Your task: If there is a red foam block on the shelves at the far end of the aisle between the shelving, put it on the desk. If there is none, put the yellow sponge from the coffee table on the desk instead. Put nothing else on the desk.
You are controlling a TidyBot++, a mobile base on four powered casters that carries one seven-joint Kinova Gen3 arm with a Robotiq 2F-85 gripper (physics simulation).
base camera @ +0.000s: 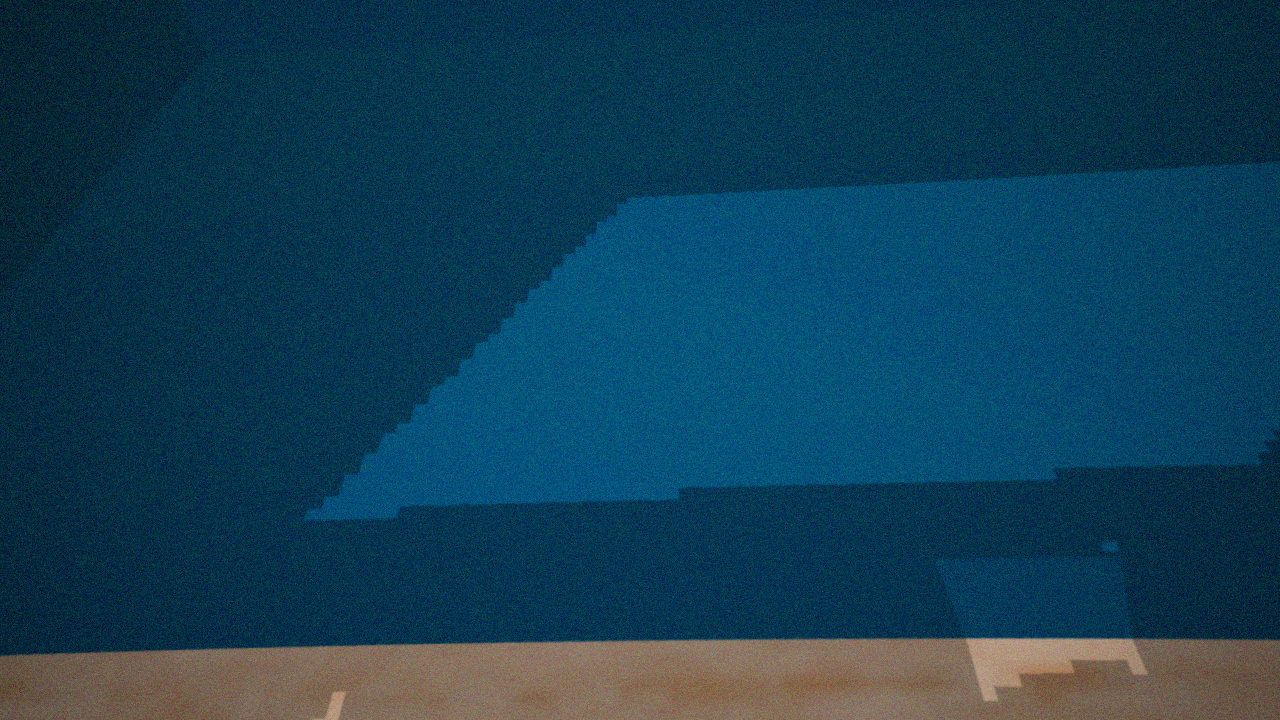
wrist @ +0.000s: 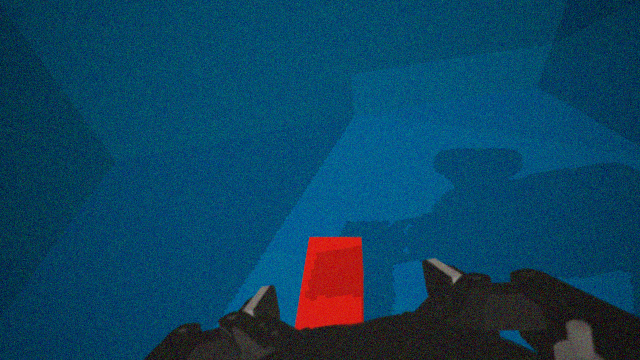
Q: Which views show the gripper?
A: The wrist view only.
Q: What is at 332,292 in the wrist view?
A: A red foam block.
